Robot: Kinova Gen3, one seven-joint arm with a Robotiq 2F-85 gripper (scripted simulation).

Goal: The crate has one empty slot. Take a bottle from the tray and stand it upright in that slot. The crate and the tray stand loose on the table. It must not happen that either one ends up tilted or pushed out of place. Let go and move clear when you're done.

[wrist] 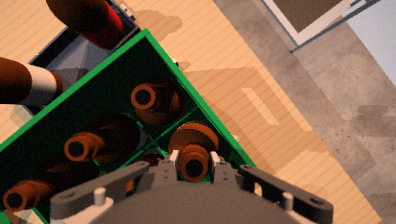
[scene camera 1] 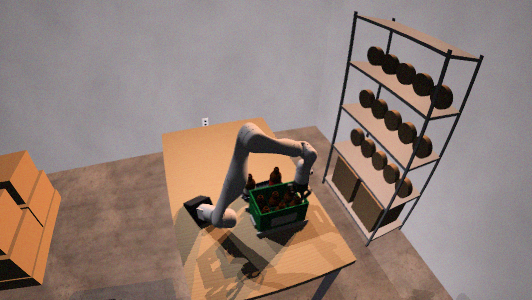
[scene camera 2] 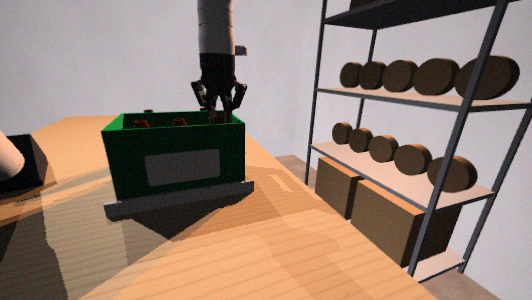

Labels:
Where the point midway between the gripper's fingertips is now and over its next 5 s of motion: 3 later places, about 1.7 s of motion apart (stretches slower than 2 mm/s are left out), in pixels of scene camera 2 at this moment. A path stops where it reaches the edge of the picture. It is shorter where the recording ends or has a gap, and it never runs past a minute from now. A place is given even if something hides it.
The gripper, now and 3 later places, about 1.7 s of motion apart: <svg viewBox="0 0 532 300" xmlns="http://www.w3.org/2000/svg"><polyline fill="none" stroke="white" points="220,126 220,133 218,124 218,99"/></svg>

